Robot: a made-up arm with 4 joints.
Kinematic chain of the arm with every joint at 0, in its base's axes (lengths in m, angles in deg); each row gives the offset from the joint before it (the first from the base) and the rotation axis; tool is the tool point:
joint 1: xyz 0 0 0.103 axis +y
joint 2: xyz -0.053 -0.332 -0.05 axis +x
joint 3: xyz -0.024 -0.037 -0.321 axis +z
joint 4: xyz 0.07 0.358 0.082 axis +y
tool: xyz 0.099 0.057 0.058
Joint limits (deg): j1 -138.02..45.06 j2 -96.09..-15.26 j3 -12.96..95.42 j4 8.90..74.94
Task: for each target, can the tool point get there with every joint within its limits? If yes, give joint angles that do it. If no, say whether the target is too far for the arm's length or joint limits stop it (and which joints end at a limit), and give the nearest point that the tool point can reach.
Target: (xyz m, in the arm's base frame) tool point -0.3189 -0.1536 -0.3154
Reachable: yes | joints 15.54 -35.83 39.01 36.43
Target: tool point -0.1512 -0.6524 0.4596
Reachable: no: joint limits stop it (at a limit: joint 1, joint 2, joint 3) | nearest point 0.0881 -0.6289 0.4902 | short by 0.242 m
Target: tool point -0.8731 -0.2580 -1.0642
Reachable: no: too far | nearest point -0.3769 -0.3279 -0.4009 | short by 0.831 m
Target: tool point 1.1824 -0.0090 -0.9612
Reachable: no: too far | nearest point 0.4581 -0.2485 -0.3093 | short by 1.004 m
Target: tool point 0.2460 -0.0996 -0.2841
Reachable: yes | joints -17.18 -23.68 -2.26 44.03
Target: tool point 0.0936 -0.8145 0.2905
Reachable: no: joint limits stop it (at a limit: joint 2, joint 3, joint 4) | nearest point 0.1717 -0.6851 0.4469 | short by 0.217 m
